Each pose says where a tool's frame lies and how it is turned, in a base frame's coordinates. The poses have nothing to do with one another.
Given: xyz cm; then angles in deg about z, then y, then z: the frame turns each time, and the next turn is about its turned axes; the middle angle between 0 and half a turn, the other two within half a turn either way.
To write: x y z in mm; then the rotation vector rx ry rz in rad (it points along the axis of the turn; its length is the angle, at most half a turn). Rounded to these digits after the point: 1 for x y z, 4 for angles.
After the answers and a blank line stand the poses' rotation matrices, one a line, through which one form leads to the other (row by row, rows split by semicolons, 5 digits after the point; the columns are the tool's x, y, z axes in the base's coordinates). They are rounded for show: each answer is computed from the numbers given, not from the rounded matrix.
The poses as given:
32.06 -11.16 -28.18 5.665 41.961 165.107
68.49 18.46 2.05 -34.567 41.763 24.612
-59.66 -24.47 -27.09 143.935 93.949 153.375
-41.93 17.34 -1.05 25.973 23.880 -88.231
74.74 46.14 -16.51 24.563 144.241 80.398
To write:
320.6 -111.6 -281.8 1.0568 0.1917 2.7918
684.9 184.6 20.5 0.3604 0.6346 -0.1660
-596.6 -244.7 -270.9 -0.1405 -1.7011 -0.8287
-419.3 173.4 -10.5 -0.3676 0.2378 -1.0702
747.4 461.4 -165.1 1.2544 2.3673 0.6855

-0.74048 -0.09479 0.66536; 0.18482 -0.98055 0.06600; 0.64616 0.17185 0.74360
0.79472 0.26002 0.54847; -0.04181 0.92490 -0.37790; -0.60554 0.27739 0.74591
-0.31359 0.50133 -0.80643; -0.32602 0.74080 0.58730; 0.89184 0.44709 -0.06887
0.46312 0.80813 0.36394; -0.88621 0.42802 0.17729; -0.01250 -0.40463 0.91440
-0.53298 0.65837 0.53149; 0.84050 0.48431 0.24292; -0.09748 0.57619 -0.81148

